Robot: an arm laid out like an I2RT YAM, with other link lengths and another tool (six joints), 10 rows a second.
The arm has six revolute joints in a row. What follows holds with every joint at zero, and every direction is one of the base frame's.
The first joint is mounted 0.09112 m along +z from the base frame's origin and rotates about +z.
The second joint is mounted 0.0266 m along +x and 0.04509 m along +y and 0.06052 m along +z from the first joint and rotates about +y.
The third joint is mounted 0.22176 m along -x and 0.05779 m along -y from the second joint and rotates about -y.
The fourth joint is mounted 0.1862 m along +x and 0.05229 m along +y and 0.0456 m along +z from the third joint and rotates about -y.
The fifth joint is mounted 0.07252 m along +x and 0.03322 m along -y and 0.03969 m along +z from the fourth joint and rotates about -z.
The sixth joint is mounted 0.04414 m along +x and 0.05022 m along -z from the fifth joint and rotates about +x.
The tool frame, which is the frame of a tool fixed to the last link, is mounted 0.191 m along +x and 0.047 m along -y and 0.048 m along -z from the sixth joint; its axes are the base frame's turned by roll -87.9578, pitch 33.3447 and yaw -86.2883 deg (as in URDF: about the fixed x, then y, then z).
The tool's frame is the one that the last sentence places.
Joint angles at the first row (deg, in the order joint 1, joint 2, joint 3, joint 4, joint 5, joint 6):
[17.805, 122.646, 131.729, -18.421, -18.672, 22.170]
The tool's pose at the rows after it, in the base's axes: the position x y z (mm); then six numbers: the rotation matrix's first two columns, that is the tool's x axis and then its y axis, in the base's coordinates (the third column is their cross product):
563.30 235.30 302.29 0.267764 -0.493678 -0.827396 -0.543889 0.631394 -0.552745
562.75 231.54 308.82 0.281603 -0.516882 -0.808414 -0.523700 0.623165 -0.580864
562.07 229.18 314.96 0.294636 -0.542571 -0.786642 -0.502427 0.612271 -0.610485
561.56 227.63 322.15 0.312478 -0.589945 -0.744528 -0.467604 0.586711 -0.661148
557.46 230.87 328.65 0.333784 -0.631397 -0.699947 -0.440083 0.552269 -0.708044
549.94 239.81 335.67 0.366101 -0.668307 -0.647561 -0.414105 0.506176 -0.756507
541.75 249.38 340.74 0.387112 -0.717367 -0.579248 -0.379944 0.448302 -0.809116
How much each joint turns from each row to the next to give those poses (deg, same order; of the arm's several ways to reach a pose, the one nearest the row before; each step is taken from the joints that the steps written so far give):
[0.339, -1.174, 0.140, -0.633, 1.797, -2.058]
[0.287, -0.740, 0.093, -0.465, 1.160, -1.684]
[0.556, -0.527, 0.382, -0.604, 1.473, -1.835]
[1.313, -0.248, 1.073, -1.114, 2.864, -3.376]
[1.755, -0.727, 0.063, -0.645, 2.588, -3.369]
[2.370, -1.270, -1.147, 0.207, 2.450, -3.754]
[3.178, -0.610, -0.150, -0.645, 4.097, -4.481]

